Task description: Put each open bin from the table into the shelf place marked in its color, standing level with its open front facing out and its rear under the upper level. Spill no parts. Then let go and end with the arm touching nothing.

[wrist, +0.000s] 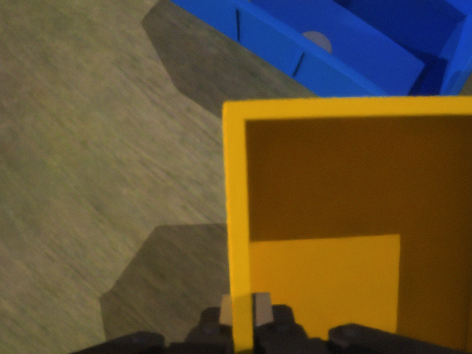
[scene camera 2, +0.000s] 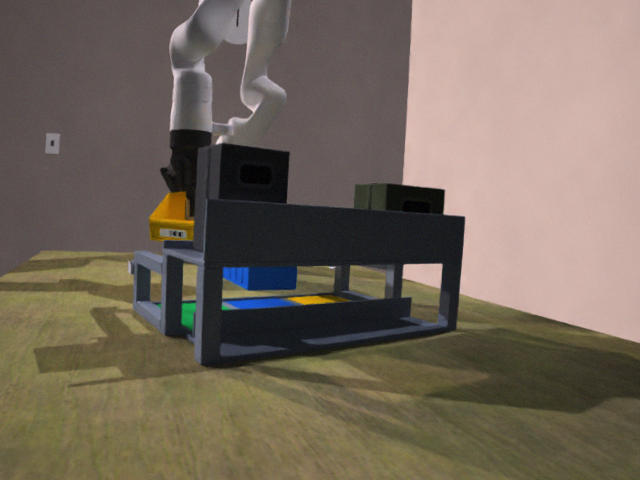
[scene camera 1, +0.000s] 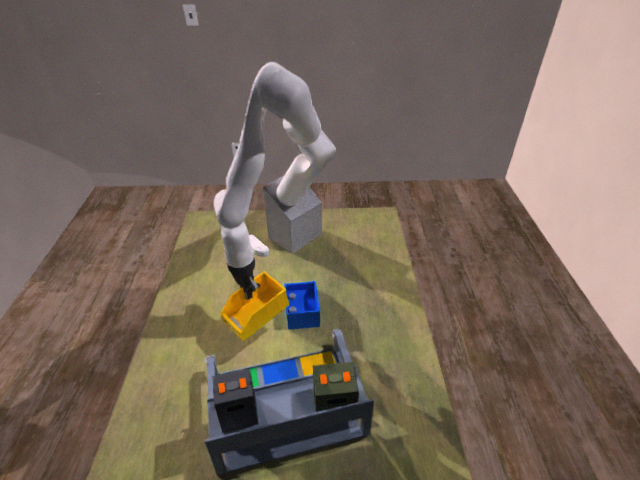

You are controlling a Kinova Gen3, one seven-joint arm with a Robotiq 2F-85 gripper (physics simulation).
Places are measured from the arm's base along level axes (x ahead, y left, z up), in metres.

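Pixels of known places: gripper, fingertip midpoint: point(wrist: 247, 319) point(scene camera 2: 188, 219) point(scene camera 1: 248, 297); arm's base, origin of the base link: point(scene camera 1: 288, 195).
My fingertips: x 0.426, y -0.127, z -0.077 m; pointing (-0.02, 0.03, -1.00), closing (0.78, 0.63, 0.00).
Note:
Ahead of a thing's pixels: the offset from my fingertips to its middle. "pt": to the spot under its first point.
The yellow bin {dx +0.045, dy +0.021, dz +0.014 m} point(scene camera 1: 264, 311) point(scene camera 2: 171, 223) point(wrist: 325, 285) hangs above the table, its low front facing the lower left in scene camera 1. A small grey patch shows at that front. My gripper point(scene camera 1: 249, 295) point(wrist: 247, 319) is shut on one of its walls, one fingertip inside and one outside. The blue bin {dx -0.058, dy +0.158, dz -0.089 m} point(scene camera 1: 303, 319) point(scene camera 2: 271, 279) point(wrist: 270, 47) stands on the table beside it, with round grey parts inside. The shelf {pt dx +0.412, dy +0.118, dz +0.000 m} point(scene camera 1: 289, 429) point(scene camera 2: 330, 237) has green {pt dx +0.194, dy +0.015, dz -0.120 m} point(scene camera 1: 254, 377), blue {pt dx +0.184, dy +0.085, dz -0.120 m} point(scene camera 1: 279, 372) point(scene camera 2: 258, 303) and yellow point(scene camera 1: 315, 363) point(scene camera 2: 317, 299) marked places on its lower level.
A black box {dx +0.353, dy -0.002, dz +0.036 m} point(scene camera 1: 235, 410) point(scene camera 2: 253, 178) and an olive box {dx +0.336, dy +0.228, dz +0.023 m} point(scene camera 1: 336, 395) point(scene camera 2: 413, 198) stand on the shelf's upper level. The shelf's side posts rise near both ends of the marked places. The grey arm base point(scene camera 1: 293, 224) stands behind the bins.

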